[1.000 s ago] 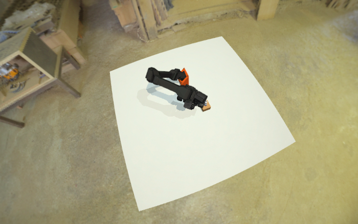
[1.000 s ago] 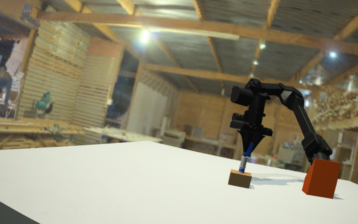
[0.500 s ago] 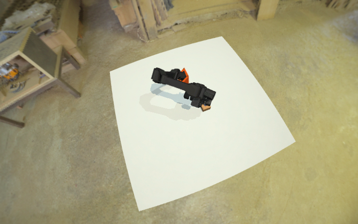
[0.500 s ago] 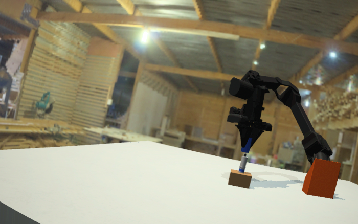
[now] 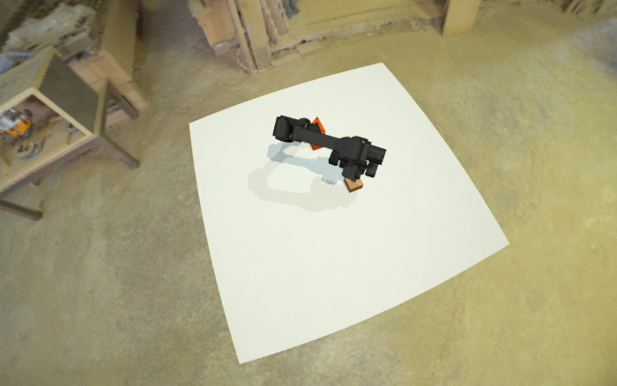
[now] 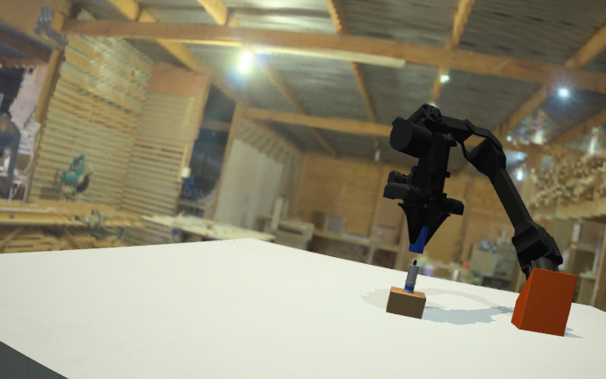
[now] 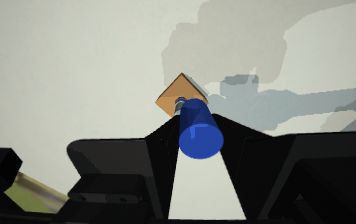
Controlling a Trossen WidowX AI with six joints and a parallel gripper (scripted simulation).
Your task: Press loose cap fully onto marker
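My gripper tip is 50 mm above the grey marker and 20 mm to the right of it. The rest, counted from my gripper tip: blue cap (10 mm above); brown holder block (110 mm below, 20 mm to the left).
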